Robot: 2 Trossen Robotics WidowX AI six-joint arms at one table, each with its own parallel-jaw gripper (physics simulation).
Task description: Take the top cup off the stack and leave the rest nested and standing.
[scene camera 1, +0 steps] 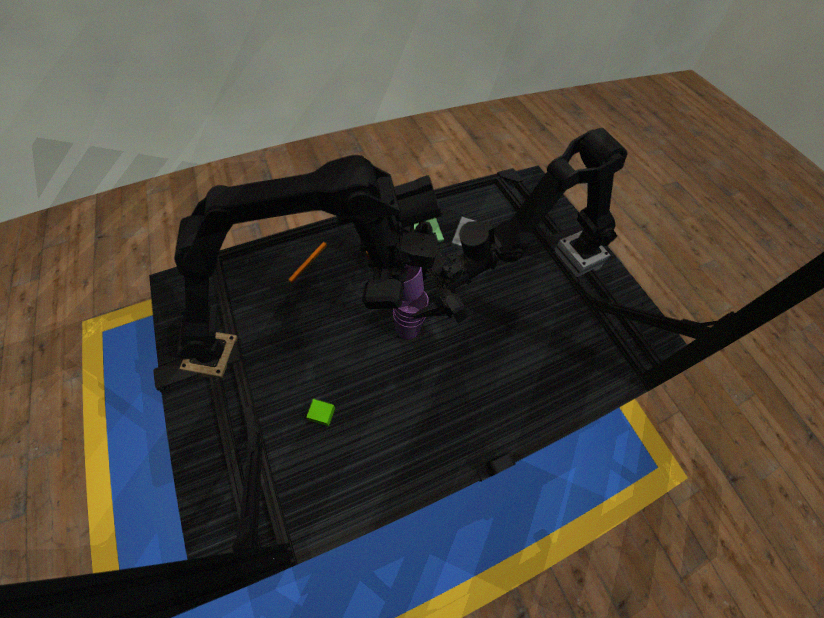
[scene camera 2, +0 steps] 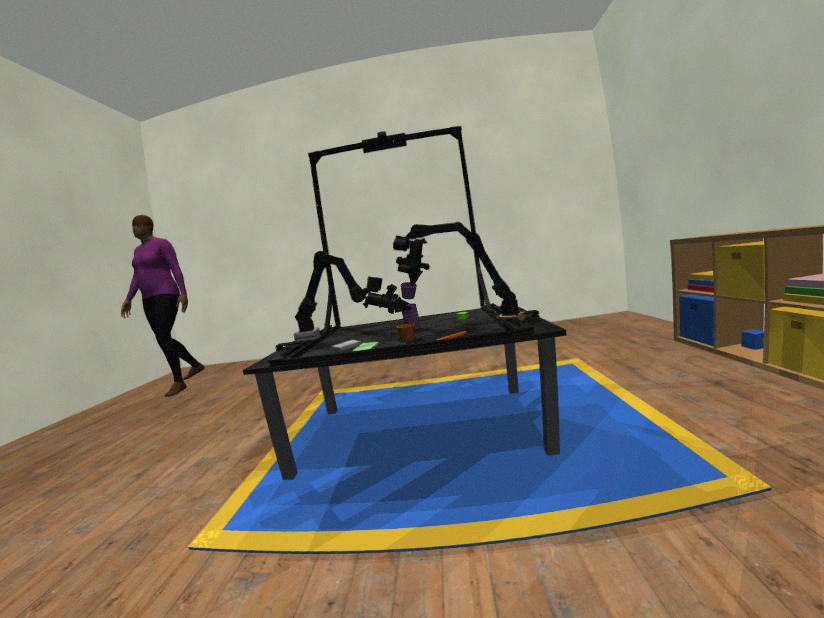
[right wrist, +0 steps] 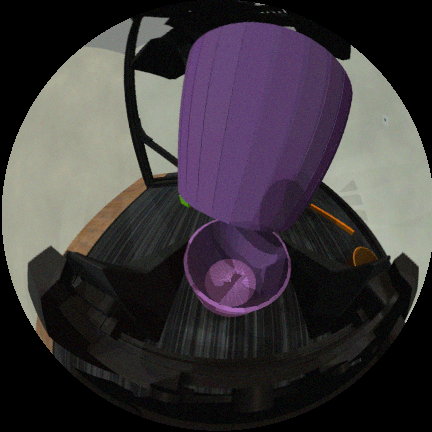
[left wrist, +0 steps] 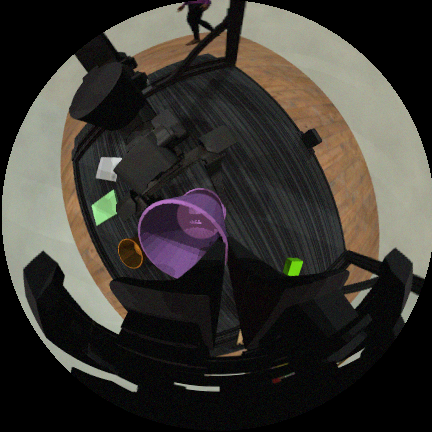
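The top purple cup hangs a little tilted in the air, apart from and above the stack. My left gripper points down and is shut on this cup's rim. The remaining purple cups are nested and stand upright on the table. My right gripper reaches in from the side and is shut on the stack, one finger on each side near its upper part. In scene camera 1 the arms partly hide both grippers.
An orange cup stands near the stack. A green block, an orange stick, a pale green piece and a white piece lie on the table.
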